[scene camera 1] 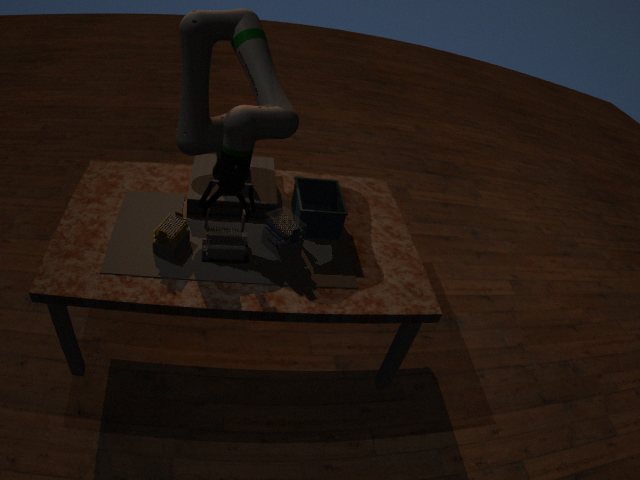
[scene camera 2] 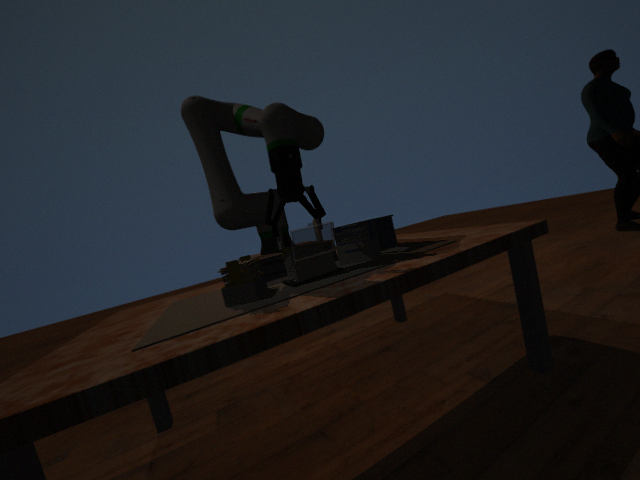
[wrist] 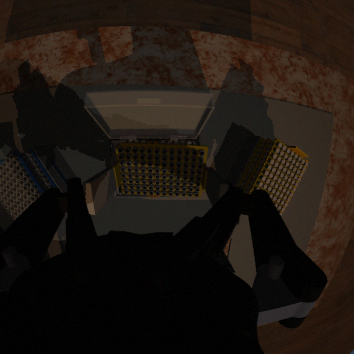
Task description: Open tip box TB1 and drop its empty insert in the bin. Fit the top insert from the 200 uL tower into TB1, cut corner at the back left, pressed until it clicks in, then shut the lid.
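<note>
My gripper [scene camera 1: 225, 223] [wrist: 159, 177] is shut on the yellow insert [wrist: 161, 170], which it holds level by its two short ends, within or just above the outline of tip box TB1 [scene camera 1: 225, 253] [scene camera 2: 312, 267]. Whether the insert is fully seated cannot be told, nor can its cut corner be made out. TB1's clear lid [scene camera 2: 312, 235] [wrist: 150, 120] stands open on the table's front side. The yellow tower [scene camera 1: 172, 230] [scene camera 2: 240, 273] [wrist: 282, 172], seemingly the 200 uL one, is at the left in scene camera 1. The bin [scene camera 1: 321, 223] stands at the right; its floor is dark.
A blue tower [scene camera 1: 283, 227] [wrist: 19, 185] stands between TB1 and the bin, close to my fingers' side. The towers and TB1 are on a grey mat [scene camera 1: 131, 217]. The robot's pedestal [scene camera 1: 264, 175] is behind. A person [scene camera 2: 610, 108] stands beyond the table.
</note>
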